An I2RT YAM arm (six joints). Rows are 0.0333 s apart.
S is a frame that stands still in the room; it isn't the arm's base.
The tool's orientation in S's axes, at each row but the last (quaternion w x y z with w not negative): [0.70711 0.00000 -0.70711 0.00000]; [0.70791 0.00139 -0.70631 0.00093]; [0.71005 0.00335 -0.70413 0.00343]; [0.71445 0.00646 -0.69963 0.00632]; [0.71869 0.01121 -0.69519 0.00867]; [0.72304 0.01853 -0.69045 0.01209]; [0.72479 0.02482 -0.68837 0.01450]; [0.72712 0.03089 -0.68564 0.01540]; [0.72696 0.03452 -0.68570 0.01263]
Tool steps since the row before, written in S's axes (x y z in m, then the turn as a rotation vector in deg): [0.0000 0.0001 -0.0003 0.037 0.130 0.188]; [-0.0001 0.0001 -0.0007 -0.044 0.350 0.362]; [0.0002 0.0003 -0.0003 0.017 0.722 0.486]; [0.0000 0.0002 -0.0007 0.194 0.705 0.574]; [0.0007 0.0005 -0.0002 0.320 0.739 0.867]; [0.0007 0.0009 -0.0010 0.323 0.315 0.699]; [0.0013 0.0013 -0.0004 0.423 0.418 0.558]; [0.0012 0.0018 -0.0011 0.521 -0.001 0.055]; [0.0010 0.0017 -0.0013 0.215 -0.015 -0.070]
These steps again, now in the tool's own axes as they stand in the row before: [-0.0003 0.0001 0.0000 0.188 0.130 -0.037]; [-0.0007 0.0001 0.0001 0.362 0.350 0.044]; [-0.0003 0.0003 -0.0002 0.486 0.722 -0.020]; [-0.0007 0.0002 0.0000 0.578 0.702 -0.195]; [-0.0002 0.0005 -0.0007 0.875 0.733 -0.312]; [-0.0010 0.0009 -0.0008 0.711 0.308 -0.304]; [-0.0003 0.0012 -0.0014 0.574 0.403 -0.417]; [-0.0011 0.0017 -0.0014 0.086 -0.033 -0.516]; [-0.0013 0.0016 -0.0012 -0.057 -0.031 -0.217]
